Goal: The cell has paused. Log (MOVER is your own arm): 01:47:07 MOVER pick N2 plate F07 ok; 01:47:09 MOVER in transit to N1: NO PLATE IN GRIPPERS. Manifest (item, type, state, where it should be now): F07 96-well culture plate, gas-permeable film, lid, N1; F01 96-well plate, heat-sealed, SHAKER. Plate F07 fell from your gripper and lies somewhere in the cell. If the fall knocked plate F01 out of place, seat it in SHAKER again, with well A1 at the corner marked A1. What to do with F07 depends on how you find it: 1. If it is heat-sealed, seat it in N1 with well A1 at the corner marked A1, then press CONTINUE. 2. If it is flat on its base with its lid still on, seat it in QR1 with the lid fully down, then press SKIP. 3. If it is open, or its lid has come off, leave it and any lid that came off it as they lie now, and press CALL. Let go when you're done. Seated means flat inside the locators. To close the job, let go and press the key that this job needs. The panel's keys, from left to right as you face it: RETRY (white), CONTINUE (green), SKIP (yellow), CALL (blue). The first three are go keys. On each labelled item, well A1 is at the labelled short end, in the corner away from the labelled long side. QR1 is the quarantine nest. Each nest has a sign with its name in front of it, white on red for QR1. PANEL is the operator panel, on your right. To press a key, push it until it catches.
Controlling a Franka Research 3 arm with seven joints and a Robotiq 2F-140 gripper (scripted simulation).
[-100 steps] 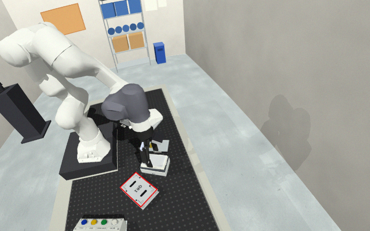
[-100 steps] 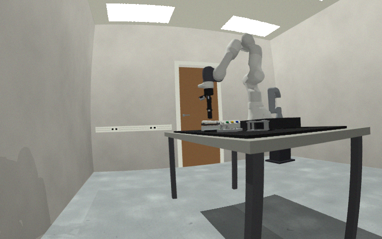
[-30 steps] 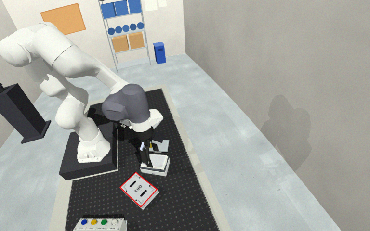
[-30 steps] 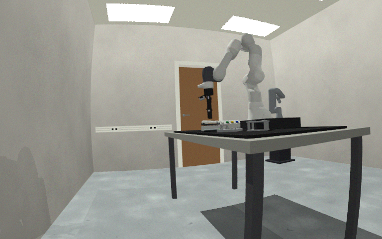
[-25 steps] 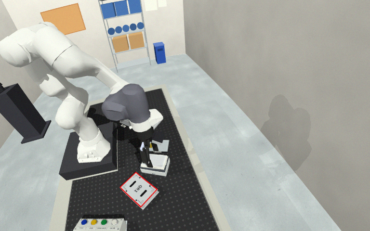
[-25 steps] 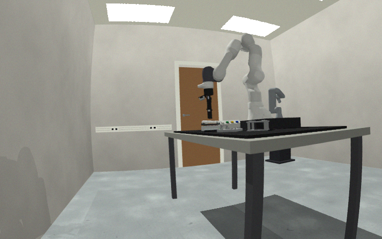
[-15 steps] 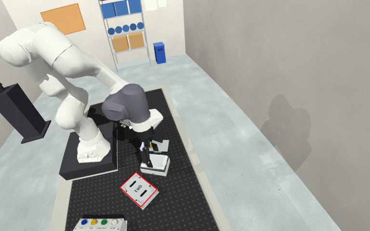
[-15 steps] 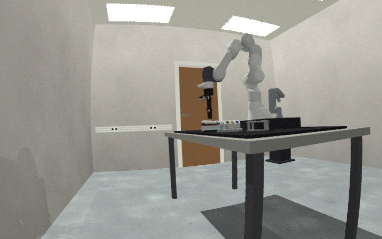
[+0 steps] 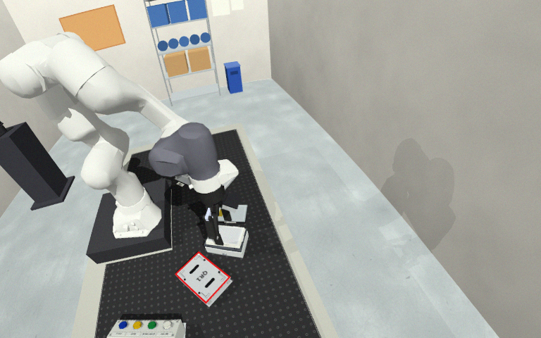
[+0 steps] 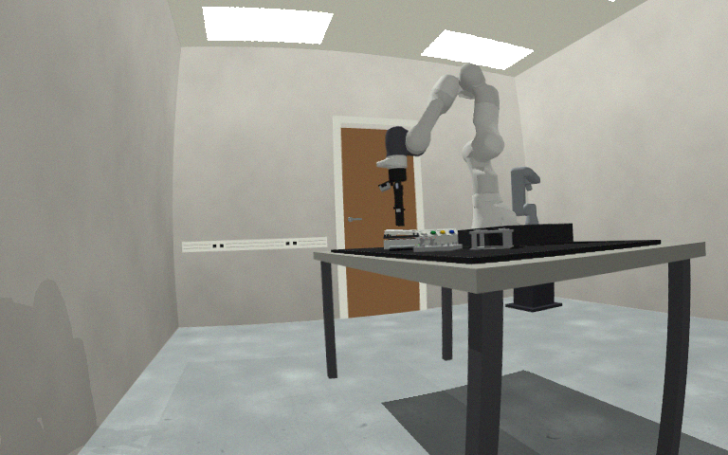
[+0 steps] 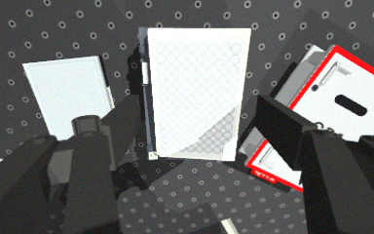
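Now: hand 5 cm above the white 96-well plate. Also, from my hand: pale flat rectangular piece 15 cm to the left, 11 cm below, 4 cm ahead; white retry key 26 cm to the right, 24 cm behind, 5 cm below; green continue key 29 cm behind, 25 cm to the right, 5 cm below.
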